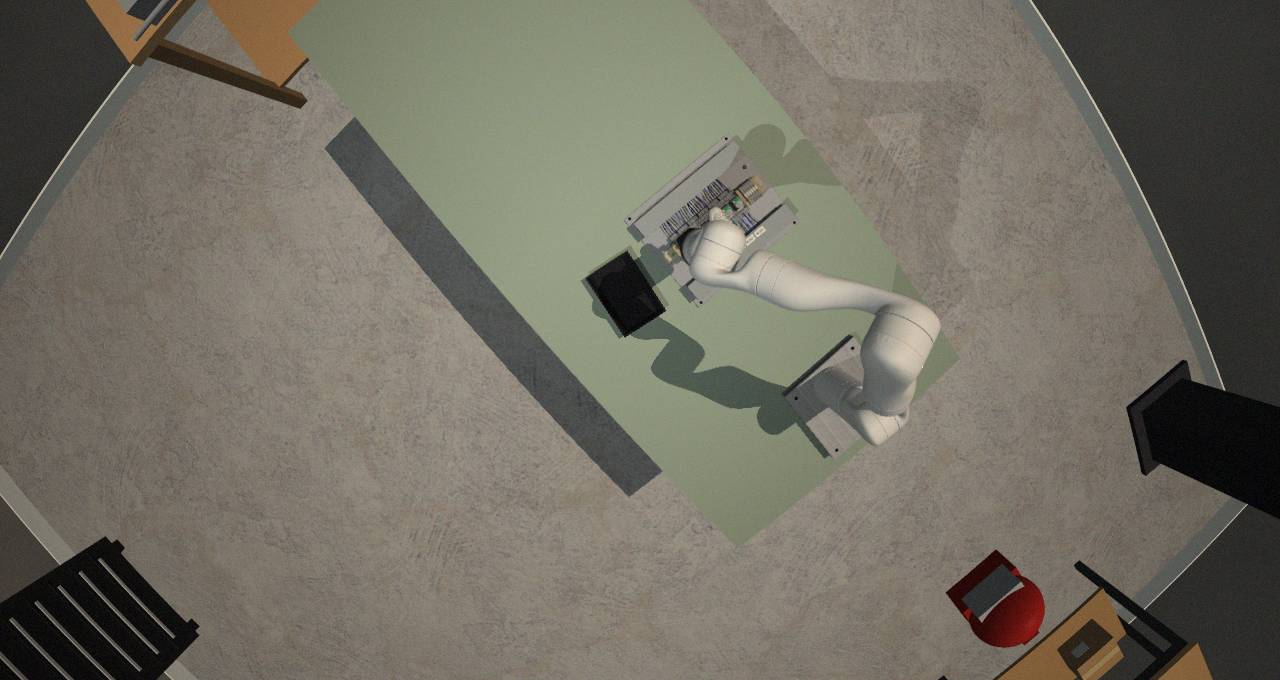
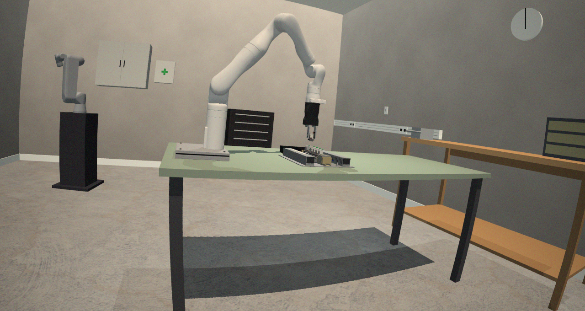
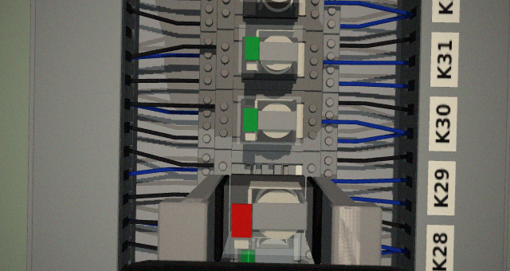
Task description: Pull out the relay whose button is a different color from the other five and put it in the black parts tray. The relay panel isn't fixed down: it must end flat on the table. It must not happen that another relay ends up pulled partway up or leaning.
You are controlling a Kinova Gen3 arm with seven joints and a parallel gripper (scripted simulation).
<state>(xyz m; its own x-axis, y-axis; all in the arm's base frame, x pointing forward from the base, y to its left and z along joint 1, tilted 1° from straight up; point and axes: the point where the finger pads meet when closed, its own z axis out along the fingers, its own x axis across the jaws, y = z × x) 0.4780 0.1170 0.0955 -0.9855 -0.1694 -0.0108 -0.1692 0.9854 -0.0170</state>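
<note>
My hand is 20 cm to the right of the black parts tray, 11 cm above it and 3 cm past it. Round my hand: relay (8 cm below, 6 cm to the right, 1 cm ahead); relay panel (10 cm below, 6 cm to the right, 1 cm ahead).
</note>
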